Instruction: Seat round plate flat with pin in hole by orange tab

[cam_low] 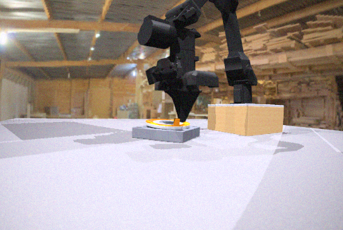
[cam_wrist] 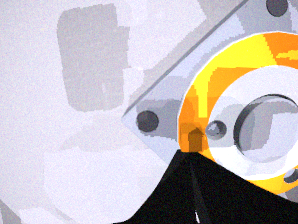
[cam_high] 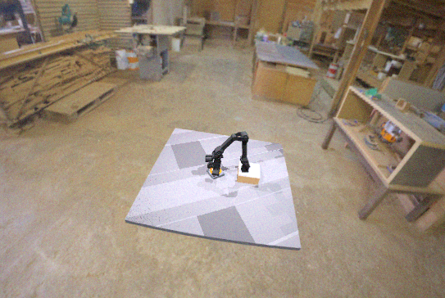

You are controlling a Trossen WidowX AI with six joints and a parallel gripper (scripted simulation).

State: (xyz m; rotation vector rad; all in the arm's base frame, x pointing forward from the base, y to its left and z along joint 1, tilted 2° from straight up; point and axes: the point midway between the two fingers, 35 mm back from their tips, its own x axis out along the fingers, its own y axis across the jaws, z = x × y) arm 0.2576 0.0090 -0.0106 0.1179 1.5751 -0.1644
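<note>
The grey square base is 50 mm to the right of my gripper tip and 20 mm below it.
</note>
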